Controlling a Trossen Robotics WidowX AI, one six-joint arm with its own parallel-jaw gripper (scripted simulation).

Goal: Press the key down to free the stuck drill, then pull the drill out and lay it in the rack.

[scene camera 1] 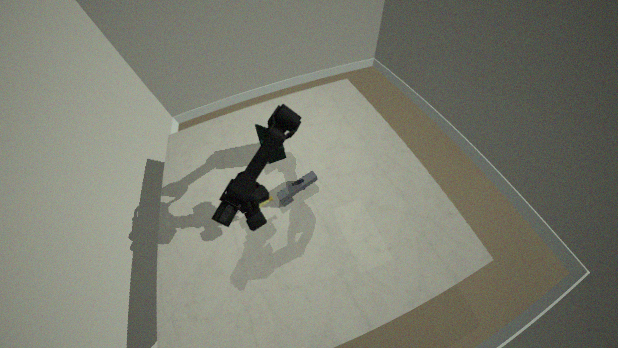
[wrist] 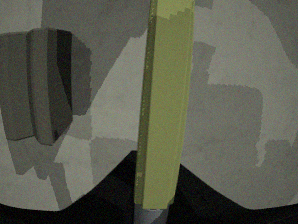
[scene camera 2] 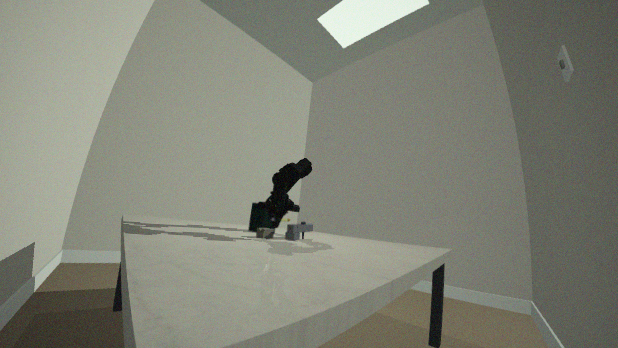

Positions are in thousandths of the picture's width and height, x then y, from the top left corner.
Labels:
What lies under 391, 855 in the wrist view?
My gripper.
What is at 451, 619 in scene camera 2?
My gripper.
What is my gripper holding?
A drill.

